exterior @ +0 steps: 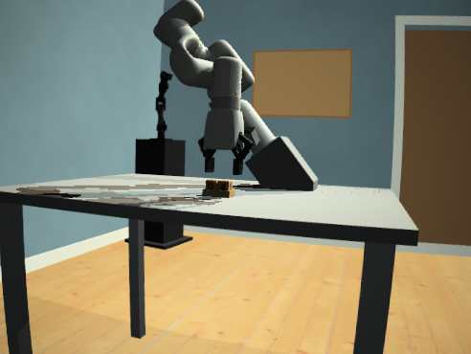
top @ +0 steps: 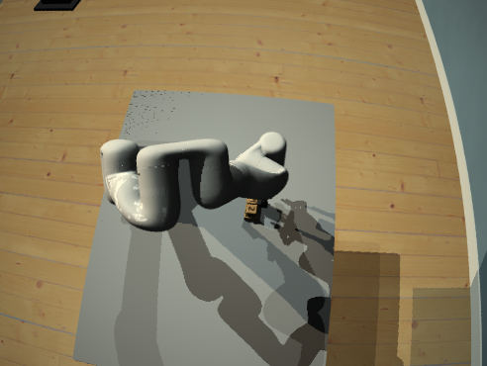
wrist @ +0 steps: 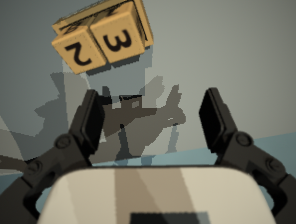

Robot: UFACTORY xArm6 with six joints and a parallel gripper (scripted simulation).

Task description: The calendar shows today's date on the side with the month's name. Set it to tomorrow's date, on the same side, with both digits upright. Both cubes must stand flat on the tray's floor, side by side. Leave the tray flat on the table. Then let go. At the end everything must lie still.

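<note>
Right now the wooden number cube is 4 cm behind my hand, 5 cm to the right of it and 5 cm below it. The rest, counted from my hand: wooden calendar tray 4 cm behind, 3 cm to the right, 6 cm below.
</note>
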